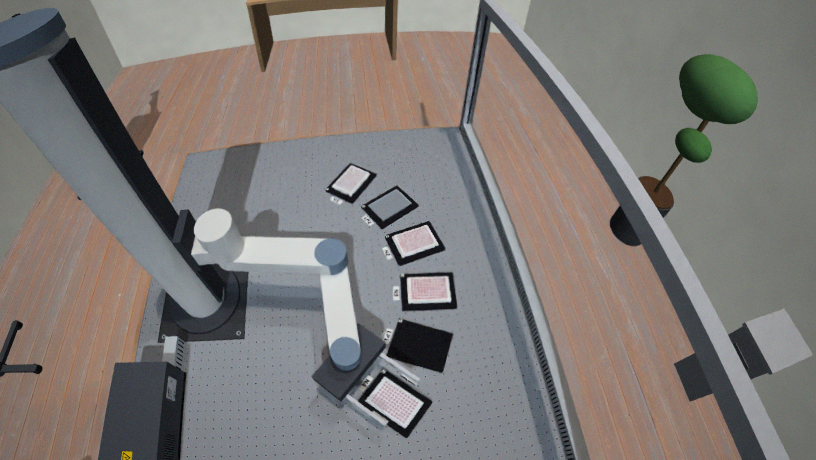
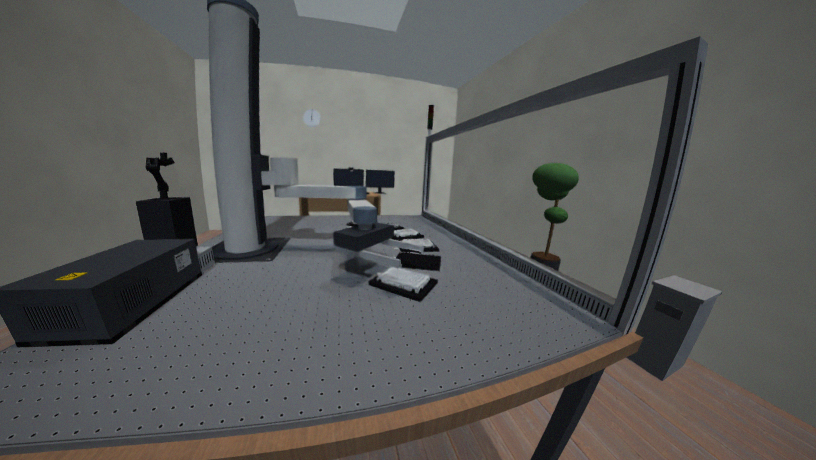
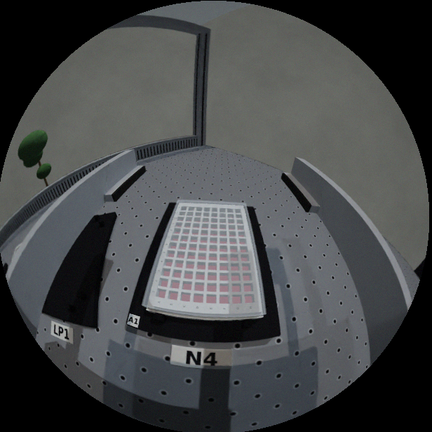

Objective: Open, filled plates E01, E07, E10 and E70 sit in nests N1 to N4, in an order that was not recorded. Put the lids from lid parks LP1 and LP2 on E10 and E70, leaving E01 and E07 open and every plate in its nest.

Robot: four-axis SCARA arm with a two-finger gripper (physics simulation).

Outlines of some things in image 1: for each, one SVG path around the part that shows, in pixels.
The gripper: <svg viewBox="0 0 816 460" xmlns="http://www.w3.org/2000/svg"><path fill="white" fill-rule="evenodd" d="M357 323L362 354L360 364L352 370L342 370L334 364L331 356L329 356L311 377L338 400L342 401L344 398L347 398L383 426L386 426L389 422L388 419L375 410L371 412L348 393L378 357L402 373L401 377L414 386L418 384L420 378L384 355L382 351L386 348L386 342Z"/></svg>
A plate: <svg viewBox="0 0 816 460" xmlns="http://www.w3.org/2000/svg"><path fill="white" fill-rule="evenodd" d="M448 276L407 278L408 304L451 302Z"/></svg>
A plate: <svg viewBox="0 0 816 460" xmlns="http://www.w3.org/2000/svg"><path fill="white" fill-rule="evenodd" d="M428 225L392 236L402 258L439 245Z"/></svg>
